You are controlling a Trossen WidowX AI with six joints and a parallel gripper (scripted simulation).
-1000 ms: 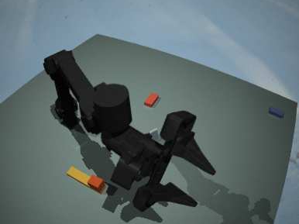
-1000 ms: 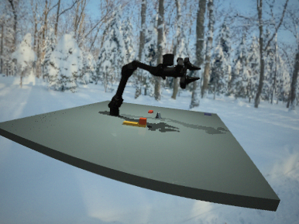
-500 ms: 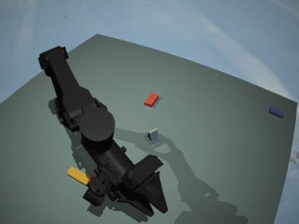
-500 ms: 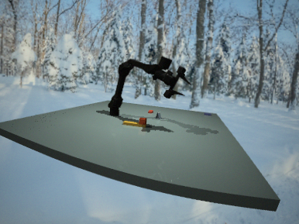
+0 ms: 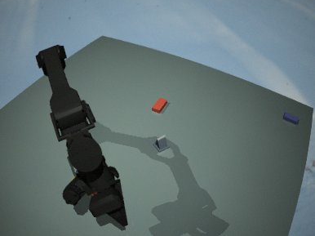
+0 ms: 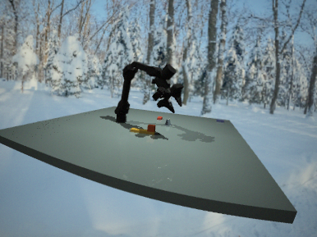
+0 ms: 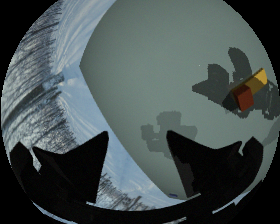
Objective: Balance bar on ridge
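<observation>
Now: the bar 18 cm behind my gripper tip, 15 cm below it and 5 cm to the left of it. From my gripper tip the other things lie so: flat red block: 49 cm to the left, 22 cm behind, 16 cm below; blue block: 72 cm to the left, 30 cm ahead, 16 cm below.
</observation>
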